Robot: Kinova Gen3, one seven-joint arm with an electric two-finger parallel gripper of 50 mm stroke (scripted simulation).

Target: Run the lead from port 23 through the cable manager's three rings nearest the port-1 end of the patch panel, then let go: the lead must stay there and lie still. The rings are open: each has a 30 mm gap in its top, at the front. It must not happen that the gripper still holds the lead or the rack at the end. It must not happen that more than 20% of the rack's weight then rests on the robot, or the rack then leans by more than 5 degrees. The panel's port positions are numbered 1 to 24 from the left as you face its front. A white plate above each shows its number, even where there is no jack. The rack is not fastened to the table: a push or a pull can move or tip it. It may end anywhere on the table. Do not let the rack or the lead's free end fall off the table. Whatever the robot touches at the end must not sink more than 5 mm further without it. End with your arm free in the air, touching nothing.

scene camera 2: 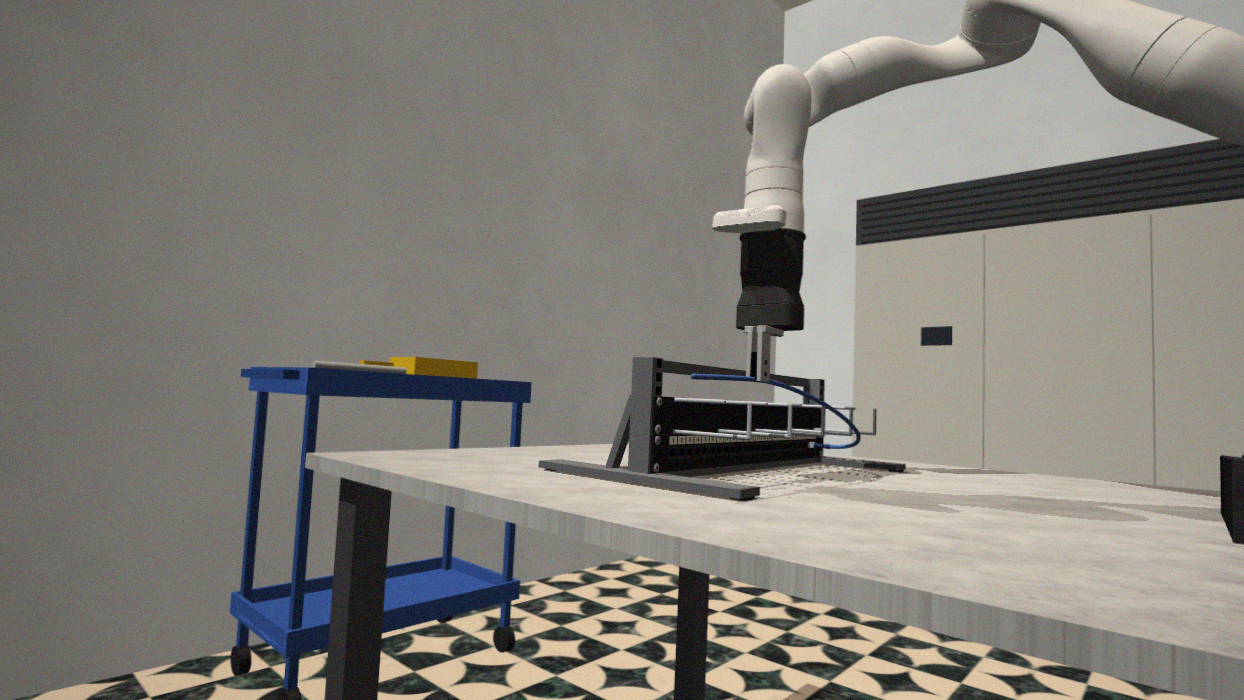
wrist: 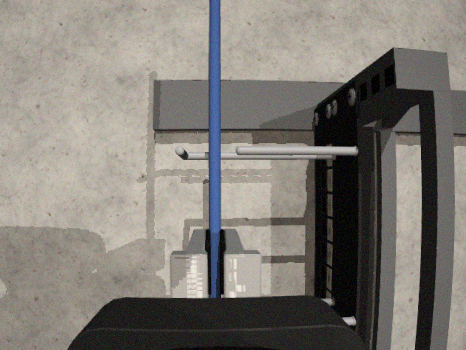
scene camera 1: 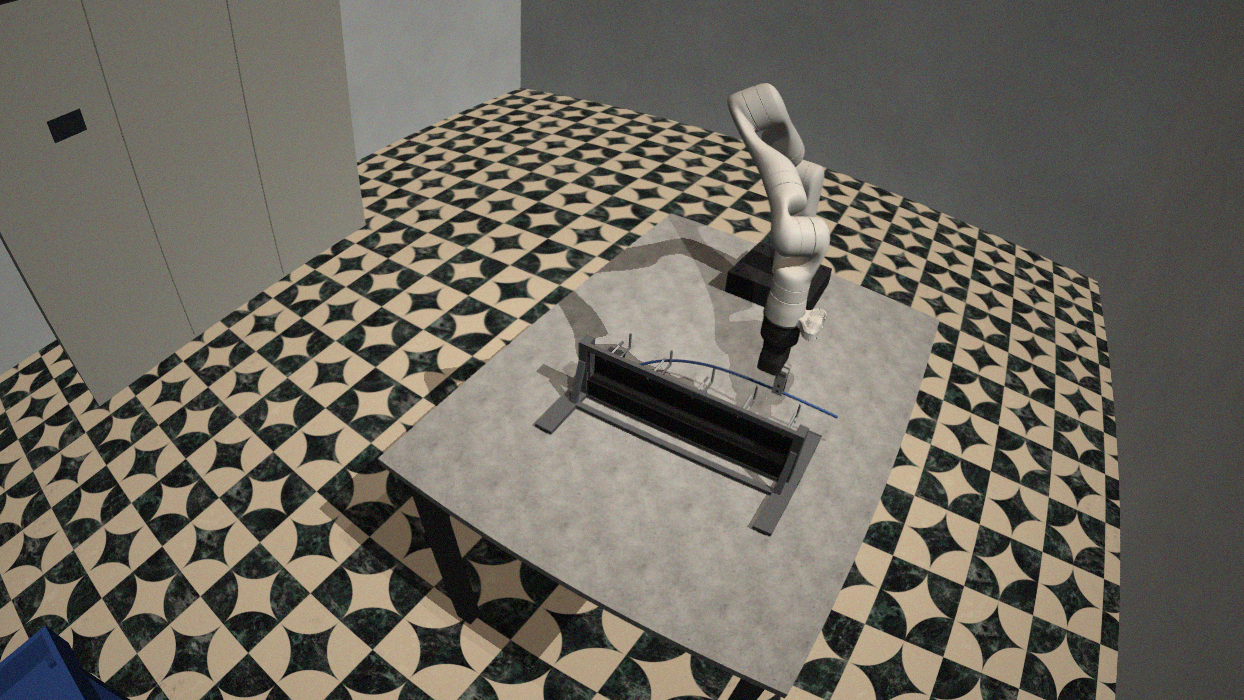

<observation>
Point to a patch panel rack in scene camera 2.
660,455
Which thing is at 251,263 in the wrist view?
My gripper.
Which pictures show my gripper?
Scene camera 2, the wrist view and scene camera 1: all of them.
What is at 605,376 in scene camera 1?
A patch panel rack.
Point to a patch panel rack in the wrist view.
402,78
</observation>
